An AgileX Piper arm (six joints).
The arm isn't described. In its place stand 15 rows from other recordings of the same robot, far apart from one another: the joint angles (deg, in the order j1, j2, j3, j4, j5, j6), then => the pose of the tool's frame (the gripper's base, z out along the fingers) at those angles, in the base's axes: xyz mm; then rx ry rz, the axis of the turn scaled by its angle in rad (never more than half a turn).
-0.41 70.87 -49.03 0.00 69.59 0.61 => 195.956, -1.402, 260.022, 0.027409, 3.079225, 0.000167
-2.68 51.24 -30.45 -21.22 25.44 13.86 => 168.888, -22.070, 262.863, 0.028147, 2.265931, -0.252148
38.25 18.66 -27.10 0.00 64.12 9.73 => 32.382, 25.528, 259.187, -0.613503, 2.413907, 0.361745
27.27 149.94 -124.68 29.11 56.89 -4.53 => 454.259, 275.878, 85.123, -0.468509, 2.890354, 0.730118
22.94 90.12 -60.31 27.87 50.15 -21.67 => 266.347, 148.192, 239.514, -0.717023, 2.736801, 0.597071
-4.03 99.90 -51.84 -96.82 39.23 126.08 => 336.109, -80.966, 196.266, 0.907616, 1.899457, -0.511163
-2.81 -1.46 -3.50 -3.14 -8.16 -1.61 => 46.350, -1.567, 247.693, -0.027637, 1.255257, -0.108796
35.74 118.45 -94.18 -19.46 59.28 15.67 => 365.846, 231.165, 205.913, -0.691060, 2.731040, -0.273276
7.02 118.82 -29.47 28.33 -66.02 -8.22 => 295.613, -3.353, 74.834, 0.247841, 1.897563, -0.303225
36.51 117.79 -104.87 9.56 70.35 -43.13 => 341.866, 270.768, 254.112, -1.824774, 2.279942, 0.220650
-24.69 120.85 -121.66 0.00 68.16 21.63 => 424.699, -195.250, 312.272, 1.045860, 2.444886, -0.017470
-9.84 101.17 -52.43 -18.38 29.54 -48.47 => 309.625, -68.062, 149.576, -1.323913, 2.636022, -0.466028
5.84 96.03 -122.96 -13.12 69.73 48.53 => 340.191, 15.317, 497.157, 0.833131, 2.052783, 0.244736
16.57 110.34 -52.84 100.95 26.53 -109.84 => 333.794, 140.954, 128.913, -0.704753, 2.263961, 0.616015
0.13 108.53 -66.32 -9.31 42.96 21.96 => 355.398, -9.226, 155.332, 0.398924, 2.920840, -0.126633
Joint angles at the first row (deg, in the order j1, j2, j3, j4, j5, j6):
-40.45, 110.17, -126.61, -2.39, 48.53, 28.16
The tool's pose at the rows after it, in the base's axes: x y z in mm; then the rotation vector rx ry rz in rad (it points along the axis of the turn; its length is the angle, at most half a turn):
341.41, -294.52, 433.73, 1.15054, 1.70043, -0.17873
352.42, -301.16, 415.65, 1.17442, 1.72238, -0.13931
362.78, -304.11, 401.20, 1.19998, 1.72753, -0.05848
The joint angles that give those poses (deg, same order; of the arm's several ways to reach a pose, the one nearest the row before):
-40.45, 111.95, -126.61, -2.26, 47.05, 28.25
-40.45, 114.29, -126.60, -0.47, 46.59, 28.25
-40.45, 116.17, -126.61, 3.45, 46.01, 28.14

